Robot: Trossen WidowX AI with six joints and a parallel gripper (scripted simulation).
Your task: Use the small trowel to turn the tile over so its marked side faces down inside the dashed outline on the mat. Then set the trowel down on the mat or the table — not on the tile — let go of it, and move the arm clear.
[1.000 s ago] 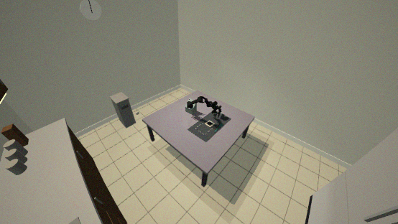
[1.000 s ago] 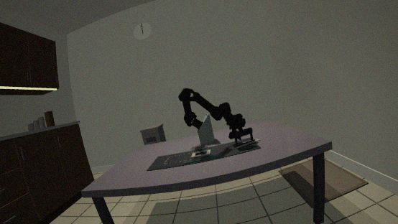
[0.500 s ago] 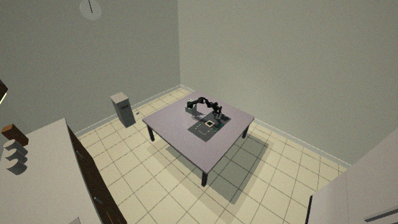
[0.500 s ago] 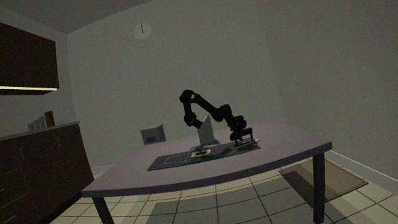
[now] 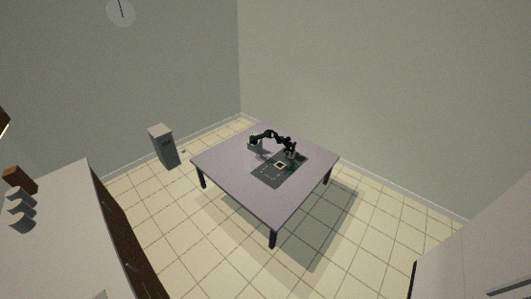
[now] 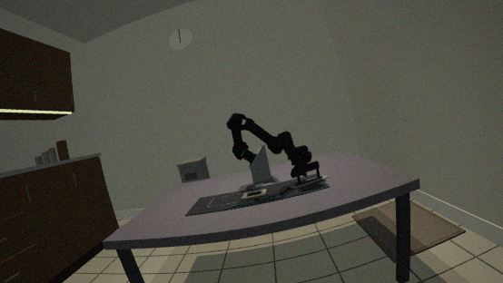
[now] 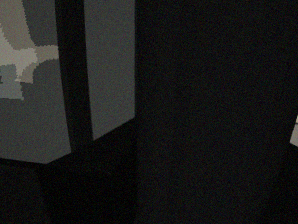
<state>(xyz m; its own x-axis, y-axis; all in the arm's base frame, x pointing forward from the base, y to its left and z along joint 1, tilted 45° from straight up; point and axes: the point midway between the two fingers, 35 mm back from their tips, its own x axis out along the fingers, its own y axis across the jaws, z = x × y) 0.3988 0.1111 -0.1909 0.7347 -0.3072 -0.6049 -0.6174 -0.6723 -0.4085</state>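
Now: gripper tip 26 cm to the left of the tile, 4 cm above it and 3 cm past it. The rest, counted from my gripper tip: green trowel: 24 cm to the right, 11 cm ahead, 4 cm below; dark mat: 25 cm to the right, 7 cm below, 2 cm behind.
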